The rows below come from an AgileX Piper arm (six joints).
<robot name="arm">
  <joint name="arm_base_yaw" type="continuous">
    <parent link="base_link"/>
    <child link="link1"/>
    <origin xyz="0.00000 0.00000 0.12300" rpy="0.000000 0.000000 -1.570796"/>
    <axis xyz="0 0 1"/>
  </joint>
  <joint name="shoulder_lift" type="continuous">
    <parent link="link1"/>
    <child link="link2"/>
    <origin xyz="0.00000 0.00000 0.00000" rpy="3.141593 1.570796 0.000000"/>
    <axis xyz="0 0 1"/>
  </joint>
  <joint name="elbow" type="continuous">
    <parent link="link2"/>
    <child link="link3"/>
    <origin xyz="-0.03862 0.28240 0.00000" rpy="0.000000 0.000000 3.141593"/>
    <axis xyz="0 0 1"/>
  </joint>
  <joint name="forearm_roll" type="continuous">
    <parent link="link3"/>
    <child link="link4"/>
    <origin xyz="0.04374 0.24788 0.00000" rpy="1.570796 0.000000 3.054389"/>
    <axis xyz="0 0 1"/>
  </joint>
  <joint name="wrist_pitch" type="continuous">
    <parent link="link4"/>
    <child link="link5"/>
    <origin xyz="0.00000 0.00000 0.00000" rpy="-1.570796 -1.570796 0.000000"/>
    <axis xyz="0 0 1"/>
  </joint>
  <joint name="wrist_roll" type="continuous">
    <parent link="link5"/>
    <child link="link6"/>
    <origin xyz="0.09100 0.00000 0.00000" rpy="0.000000 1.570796 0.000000"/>
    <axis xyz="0 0 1"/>
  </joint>
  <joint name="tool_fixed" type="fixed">
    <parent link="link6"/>
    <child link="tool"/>
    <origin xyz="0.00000 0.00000 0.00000" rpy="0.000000 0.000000 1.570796"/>
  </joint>
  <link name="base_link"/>
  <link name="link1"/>
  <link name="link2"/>
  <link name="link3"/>
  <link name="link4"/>
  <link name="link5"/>
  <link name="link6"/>
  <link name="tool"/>
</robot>
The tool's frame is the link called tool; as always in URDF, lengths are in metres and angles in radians. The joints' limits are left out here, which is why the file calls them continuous.
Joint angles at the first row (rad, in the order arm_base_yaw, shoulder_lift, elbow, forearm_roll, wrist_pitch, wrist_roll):
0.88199 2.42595 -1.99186 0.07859 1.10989 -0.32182
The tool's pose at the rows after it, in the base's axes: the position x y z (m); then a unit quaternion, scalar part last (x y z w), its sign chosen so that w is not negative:
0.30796 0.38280 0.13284 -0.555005 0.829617 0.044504 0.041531
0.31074 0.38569 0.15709 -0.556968 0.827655 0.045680 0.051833
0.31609 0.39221 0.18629 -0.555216 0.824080 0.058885 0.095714
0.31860 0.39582 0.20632 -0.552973 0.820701 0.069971 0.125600
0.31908 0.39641 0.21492 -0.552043 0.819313 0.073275 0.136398
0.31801 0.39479 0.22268 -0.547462 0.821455 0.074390 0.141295
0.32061 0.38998 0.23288 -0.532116 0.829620 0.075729 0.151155
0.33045 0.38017 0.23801 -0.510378 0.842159 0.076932 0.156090
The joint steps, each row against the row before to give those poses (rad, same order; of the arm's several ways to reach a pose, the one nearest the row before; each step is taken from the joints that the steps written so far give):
0.00000 -0.01011 -0.01527 -0.01136 0.03486 0.00000
-0.00001 -0.01211 -0.07370 -0.00541 0.06530 0.00092
0.00001 -0.01380 -0.08423 0.00001 0.00594 0.00196
0.00000 -0.00938 -0.05576 0.00418 0.00098 0.00099
-0.00001 -0.00623 -0.01985 0.00000 0.00321 0.00092
0.00001 -0.01557 -0.00004 -0.00253 0.00510 0.01128
-0.00895 -0.02013 -0.00015 -0.00642 -0.00017 0.02793
-0.02748 -0.01015 -0.00004 0.00000 0.00000 0.02371

